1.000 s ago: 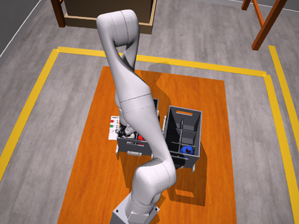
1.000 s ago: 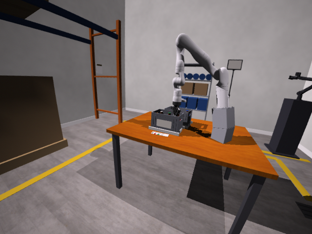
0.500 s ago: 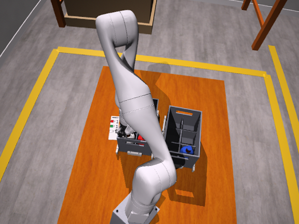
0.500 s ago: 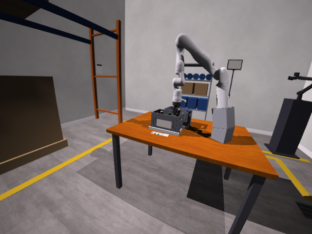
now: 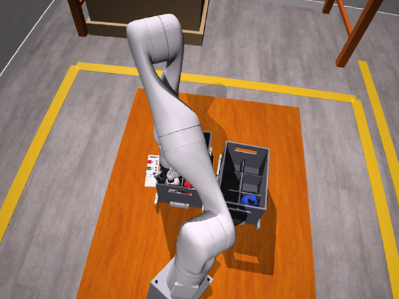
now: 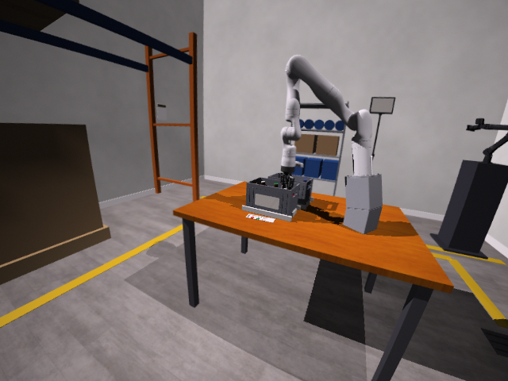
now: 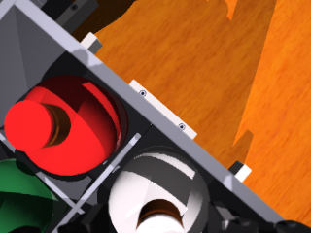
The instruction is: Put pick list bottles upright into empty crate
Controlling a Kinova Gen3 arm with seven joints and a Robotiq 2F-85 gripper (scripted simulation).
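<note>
The red bottle is 9 cm to the right of my hand and 7 cm below it. Also, from my hand: pick list (15 cm below, 10 cm to the left, 10 cm ahead); blue bottle (32 cm to the right, 7 cm below, 5 cm behind); green bottle (9 cm to the right, 9 cm ahead, 7 cm below).
</note>
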